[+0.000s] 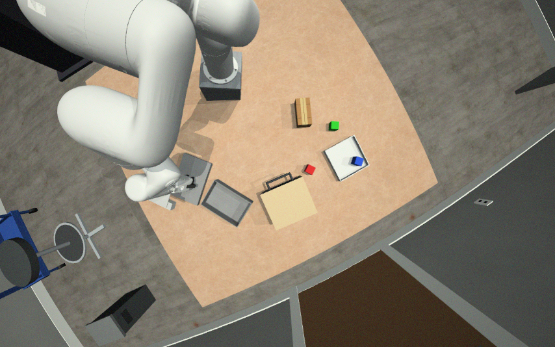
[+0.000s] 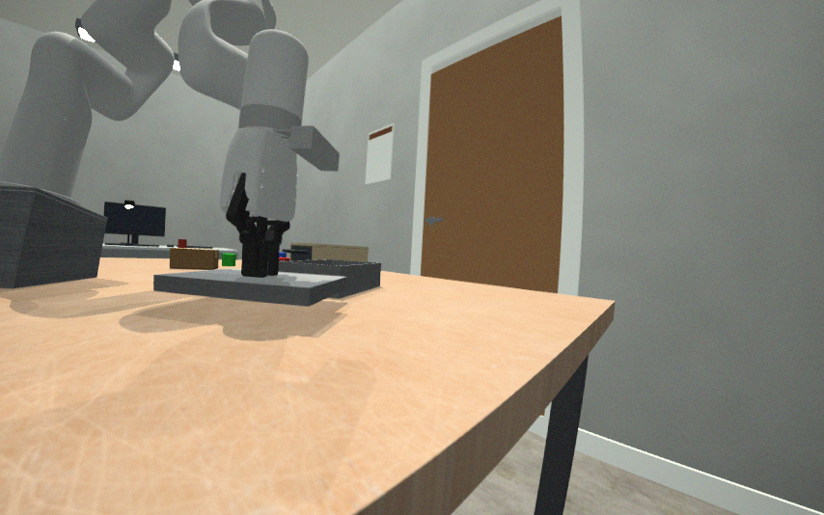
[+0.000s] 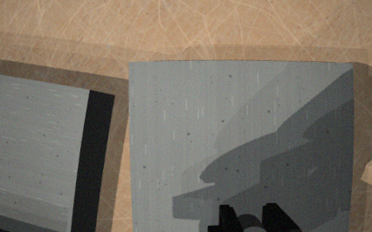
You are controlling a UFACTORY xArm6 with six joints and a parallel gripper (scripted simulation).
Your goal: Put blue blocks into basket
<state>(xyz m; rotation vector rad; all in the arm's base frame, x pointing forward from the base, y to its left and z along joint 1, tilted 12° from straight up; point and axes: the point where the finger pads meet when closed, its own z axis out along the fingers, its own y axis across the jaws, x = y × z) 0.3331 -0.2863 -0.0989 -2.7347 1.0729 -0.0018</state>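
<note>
The metal box lies 150 mm ahead of my hand, 110 mm to the left of it and 30 mm below it. Round my hand: light wooden cabinet 230 mm ahead, 350 mm to the left, 20 mm below; small brown box 80 mm behind, 540 mm to the left, 20 mm below; red block 140 mm ahead, 480 mm to the left, 40 mm below.
</note>
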